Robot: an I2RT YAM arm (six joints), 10 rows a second.
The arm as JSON. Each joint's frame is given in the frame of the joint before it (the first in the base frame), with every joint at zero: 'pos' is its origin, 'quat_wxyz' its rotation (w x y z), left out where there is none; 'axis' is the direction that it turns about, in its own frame. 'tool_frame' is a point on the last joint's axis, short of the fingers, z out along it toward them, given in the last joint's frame.
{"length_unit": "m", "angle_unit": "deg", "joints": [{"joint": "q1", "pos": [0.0, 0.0, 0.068], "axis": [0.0, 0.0, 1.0]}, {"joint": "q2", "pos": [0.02, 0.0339, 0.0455], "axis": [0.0, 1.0, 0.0]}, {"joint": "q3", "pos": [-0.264, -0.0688, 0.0], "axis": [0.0, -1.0, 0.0]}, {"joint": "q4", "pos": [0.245, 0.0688, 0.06], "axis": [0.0, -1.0, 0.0]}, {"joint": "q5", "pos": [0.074, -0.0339, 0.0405], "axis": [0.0, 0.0, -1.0]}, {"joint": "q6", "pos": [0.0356, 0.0, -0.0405], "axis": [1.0, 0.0, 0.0]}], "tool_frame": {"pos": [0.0, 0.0, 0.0], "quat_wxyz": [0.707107, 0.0, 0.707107, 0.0]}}
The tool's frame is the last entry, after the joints.
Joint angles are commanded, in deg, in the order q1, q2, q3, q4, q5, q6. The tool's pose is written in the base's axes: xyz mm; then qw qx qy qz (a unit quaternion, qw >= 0). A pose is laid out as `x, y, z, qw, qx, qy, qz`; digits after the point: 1 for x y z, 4 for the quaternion.
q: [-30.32, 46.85, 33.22, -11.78, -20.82, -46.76]
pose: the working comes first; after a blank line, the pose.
Where each joint sits with the arm in this pose, in the base's axes (m; each line is computed from the numbers above, not from the rounded line before):
q1: 0.0000 0.0000 0.0680
q2: 0.0344 0.0192 0.1135
q3: -0.1562 0.0509 0.3061
q4: 0.0963 -0.0170 0.3067
q5: 0.1518 -0.0888 0.3115
q6: 0.1692 -0.0843 0.2607
the tool: 0.1692 -0.0843 0.2607

169.2, -84.3, 260.7, 0.5062, -0.2144, 0.8091, -0.2079
